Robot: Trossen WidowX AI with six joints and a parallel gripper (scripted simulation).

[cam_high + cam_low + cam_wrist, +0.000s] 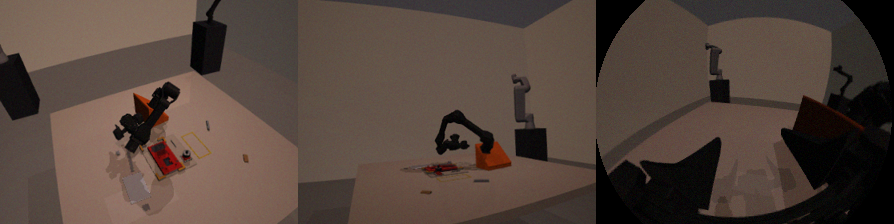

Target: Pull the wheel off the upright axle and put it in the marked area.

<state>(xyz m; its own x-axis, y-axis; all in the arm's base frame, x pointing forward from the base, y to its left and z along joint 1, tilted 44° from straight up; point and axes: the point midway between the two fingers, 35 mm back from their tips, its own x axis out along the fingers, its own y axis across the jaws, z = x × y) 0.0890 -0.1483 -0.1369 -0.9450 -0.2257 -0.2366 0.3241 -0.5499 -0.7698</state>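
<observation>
Now: the wheel 300 mm ahead of my gripper tip, 270 mm to the left of it and 90 mm below it. Round my gripper tip: sheet (360 mm ahead, 130 mm below, 40 mm to the right); then block (560 mm to the left, 440 mm ahead, 130 mm below).
</observation>
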